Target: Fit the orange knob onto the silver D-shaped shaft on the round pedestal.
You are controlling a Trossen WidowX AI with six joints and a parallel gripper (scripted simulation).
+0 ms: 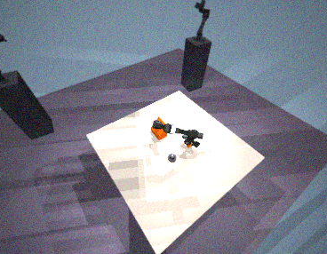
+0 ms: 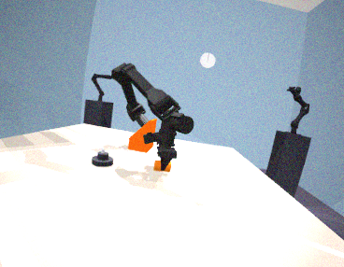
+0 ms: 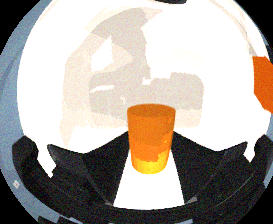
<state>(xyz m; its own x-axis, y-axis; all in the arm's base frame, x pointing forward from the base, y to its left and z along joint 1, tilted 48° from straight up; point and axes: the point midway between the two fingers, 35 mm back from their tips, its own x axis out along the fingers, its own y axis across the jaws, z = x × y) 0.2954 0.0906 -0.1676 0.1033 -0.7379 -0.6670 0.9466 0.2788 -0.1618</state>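
Right now the orange knob is 1 cm to the right of my gripper tip and 1 cm above it. Round my gripper tip: dark round pedestal (23 cm to the right, 4 cm ahead, 1 cm above).
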